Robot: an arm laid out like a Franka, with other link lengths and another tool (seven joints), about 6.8 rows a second.
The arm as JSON. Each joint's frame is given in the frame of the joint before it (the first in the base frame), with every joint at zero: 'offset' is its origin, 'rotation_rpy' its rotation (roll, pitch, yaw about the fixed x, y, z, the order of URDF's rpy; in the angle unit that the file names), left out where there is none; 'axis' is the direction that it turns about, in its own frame. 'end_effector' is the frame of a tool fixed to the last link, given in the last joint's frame.
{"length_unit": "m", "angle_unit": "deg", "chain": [
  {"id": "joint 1", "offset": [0.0, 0.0, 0.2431], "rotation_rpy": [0.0, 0.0, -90.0], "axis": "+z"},
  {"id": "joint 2", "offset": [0.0, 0.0, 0.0], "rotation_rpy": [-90.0, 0.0, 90.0], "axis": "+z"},
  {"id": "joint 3", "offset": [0.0, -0.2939, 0.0], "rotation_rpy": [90.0, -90.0, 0.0], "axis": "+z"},
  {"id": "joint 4", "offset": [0.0, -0.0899, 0.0], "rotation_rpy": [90.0, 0.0, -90.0], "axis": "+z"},
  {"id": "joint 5", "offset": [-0.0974, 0.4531, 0.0], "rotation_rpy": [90.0, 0.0, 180.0], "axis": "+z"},
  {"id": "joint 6", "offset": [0.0, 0.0, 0.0], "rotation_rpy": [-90.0, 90.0, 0.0], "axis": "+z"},
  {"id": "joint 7", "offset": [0.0, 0.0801, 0.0], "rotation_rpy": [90.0, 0.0, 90.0], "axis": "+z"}
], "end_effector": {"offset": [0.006, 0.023, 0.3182], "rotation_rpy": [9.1, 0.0, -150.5]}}
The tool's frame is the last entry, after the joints.
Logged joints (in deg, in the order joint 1, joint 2, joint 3, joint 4, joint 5, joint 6, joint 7), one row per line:
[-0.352, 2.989, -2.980, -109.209, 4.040, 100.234, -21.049]
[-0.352, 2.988, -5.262, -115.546, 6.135, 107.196, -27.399]
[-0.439, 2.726, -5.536, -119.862, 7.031, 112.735, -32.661]
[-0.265, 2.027, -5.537, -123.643, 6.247, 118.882, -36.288]
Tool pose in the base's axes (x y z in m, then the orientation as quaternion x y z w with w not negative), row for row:
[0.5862, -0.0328, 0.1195, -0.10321, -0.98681, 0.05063, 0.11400]
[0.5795, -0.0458, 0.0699, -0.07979, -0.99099, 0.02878, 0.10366]
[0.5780, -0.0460, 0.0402, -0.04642, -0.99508, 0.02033, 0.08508]
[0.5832, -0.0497, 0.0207, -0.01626, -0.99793, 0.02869, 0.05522]
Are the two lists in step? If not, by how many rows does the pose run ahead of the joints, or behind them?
They are in step.
